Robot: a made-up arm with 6 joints. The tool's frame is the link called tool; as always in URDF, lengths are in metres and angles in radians. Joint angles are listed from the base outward. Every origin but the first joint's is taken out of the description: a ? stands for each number. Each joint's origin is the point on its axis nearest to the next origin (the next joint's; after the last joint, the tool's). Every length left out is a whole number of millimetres.
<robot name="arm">
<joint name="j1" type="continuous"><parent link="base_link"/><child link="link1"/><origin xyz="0.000 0.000 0.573" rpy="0.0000 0.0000 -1.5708"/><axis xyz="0 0 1"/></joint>
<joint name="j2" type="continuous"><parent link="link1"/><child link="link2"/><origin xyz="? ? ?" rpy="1.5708 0.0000 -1.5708"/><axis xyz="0 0 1"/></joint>
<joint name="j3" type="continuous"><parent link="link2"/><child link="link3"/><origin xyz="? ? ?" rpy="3.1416 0.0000 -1.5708"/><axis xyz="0 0 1"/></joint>
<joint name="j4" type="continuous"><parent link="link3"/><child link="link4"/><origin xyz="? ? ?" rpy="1.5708 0.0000 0.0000"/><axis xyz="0 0 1"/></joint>
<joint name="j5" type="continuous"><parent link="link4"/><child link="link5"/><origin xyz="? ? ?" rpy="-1.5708 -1.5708 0.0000"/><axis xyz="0 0 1"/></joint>
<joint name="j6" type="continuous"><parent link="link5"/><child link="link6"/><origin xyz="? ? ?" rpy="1.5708 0.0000 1.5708"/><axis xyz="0 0 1"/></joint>
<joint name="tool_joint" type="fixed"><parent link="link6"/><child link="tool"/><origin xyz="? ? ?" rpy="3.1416 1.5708 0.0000"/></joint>
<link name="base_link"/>
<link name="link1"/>
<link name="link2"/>
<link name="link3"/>
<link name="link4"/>
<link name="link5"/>
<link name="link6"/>
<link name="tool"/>
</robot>
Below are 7 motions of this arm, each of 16 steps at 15 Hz.
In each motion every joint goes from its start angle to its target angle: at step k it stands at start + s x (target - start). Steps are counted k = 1, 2, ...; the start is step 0. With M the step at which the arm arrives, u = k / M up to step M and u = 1 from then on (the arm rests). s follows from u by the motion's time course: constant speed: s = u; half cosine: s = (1 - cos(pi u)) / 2; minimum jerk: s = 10 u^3 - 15 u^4 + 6 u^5.
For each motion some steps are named. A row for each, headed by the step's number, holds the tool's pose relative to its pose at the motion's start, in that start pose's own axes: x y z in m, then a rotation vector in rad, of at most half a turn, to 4 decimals.
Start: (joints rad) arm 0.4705 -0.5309 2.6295 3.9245 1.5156 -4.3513
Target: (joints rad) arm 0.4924 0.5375 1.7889 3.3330 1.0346 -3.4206
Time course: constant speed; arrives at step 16
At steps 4, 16:
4: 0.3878 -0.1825 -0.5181 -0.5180 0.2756 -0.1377
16: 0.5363 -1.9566 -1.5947 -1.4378 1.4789 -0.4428

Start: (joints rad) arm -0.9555 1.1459 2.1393 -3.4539 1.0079 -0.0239
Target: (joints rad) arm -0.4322 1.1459 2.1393 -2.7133 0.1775 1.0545
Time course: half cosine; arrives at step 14
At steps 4, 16:
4: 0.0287 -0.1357 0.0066 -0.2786 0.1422 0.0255
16: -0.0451 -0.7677 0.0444 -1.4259 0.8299 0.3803

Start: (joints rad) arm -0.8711 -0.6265 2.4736 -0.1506 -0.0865 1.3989
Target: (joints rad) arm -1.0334 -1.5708 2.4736 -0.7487 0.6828 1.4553
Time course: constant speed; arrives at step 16
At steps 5, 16:
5: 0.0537 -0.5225 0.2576 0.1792 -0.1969 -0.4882
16: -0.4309 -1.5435 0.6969 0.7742 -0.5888 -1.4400

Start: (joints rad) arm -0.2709 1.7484 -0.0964 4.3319 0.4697 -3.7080
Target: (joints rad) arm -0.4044 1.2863 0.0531 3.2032 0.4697 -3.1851
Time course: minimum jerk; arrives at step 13
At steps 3, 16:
3: -0.0451 -0.0459 0.0153 0.0712 -0.0167 0.0185
16: -0.6148 -0.5372 0.0061 0.7592 -0.4186 0.3435

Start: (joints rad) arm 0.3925 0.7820 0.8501 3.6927 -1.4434 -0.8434
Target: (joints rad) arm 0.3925 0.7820 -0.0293 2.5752 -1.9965 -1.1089
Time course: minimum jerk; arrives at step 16
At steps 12, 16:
12: -0.7240 -0.2435 0.1612 0.1470 0.5511 0.8239
16: -0.8022 -0.3018 0.1496 0.0824 0.5895 0.9060

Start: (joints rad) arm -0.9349 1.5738 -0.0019 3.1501 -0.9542 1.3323
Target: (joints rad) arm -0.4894 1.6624 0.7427 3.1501 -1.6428 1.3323
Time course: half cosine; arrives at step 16
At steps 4, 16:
4: 0.0702 0.0608 -0.1121 -0.0333 0.1011 0.1780
16: 0.0964 0.3235 -0.9287 0.0188 0.7771 1.1718

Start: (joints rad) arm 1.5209 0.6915 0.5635 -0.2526 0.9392 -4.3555
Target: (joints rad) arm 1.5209 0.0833 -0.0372 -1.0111 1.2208 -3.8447
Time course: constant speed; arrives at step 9
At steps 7, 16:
7: -0.1608 -0.4241 -0.1932 -0.0896 0.5469 0.0842
16: -0.2505 -0.5222 -0.2490 -0.1258 0.7015 0.1594

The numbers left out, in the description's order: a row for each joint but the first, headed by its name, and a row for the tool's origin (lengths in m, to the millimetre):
j2: 0.000 0.108 0.000
j3: 0.000 0.996 0.000
j4: -0.140 1.002 0.000
j5: 0.000 0.000 0.000
j6: -0.141 0.000 0.000
tool: 0.000 0.000 0.000

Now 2 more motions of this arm.
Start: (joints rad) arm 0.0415 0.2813 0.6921 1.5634 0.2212 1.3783
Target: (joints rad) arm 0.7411 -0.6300 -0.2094 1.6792 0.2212 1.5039
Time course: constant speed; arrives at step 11
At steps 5, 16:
5: -0.3399 -0.4191 -0.1377 0.0147 -0.0216 -0.2913
16: -0.8865 -0.5686 -0.1601 0.0362 -0.0050 -0.6414

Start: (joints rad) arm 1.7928 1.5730 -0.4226 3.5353 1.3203 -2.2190
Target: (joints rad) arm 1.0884 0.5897 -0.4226 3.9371 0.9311 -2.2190
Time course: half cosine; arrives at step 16
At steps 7, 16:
7: -0.1037 0.0805 -0.4760 0.1548 -0.3808 -0.3817
16: 0.2202 0.3587 -1.1781 0.6779 -0.7407 -0.8345

